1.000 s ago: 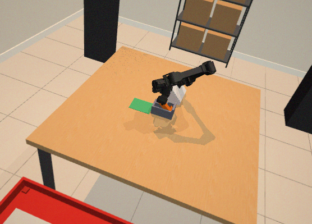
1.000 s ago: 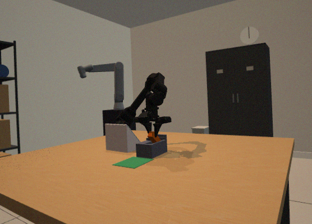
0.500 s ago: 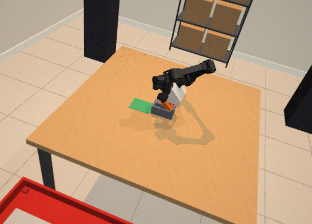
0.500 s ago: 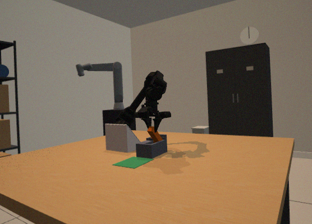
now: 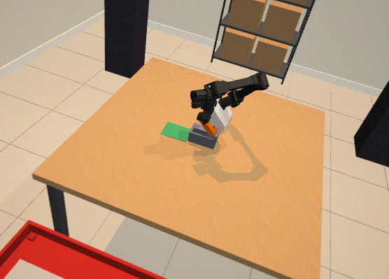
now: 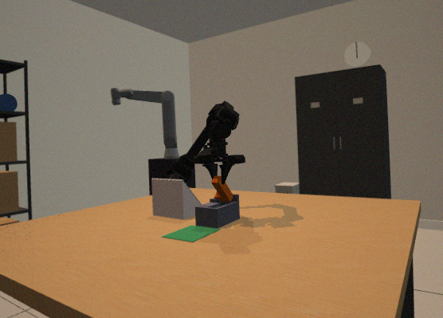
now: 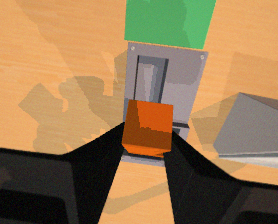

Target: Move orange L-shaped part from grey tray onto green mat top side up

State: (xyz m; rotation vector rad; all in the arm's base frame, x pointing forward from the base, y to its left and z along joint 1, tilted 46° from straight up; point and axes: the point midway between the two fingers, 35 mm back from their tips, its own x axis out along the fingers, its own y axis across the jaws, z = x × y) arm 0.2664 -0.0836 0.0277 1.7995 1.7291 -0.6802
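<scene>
Now: gripper tip 1 cm past the green mat, 15 cm to the left of it and 15 cm above it. Also, from my gripper tip: orange L-shaped part 2 cm behind, 3 cm to the left, 3 cm below.
</scene>
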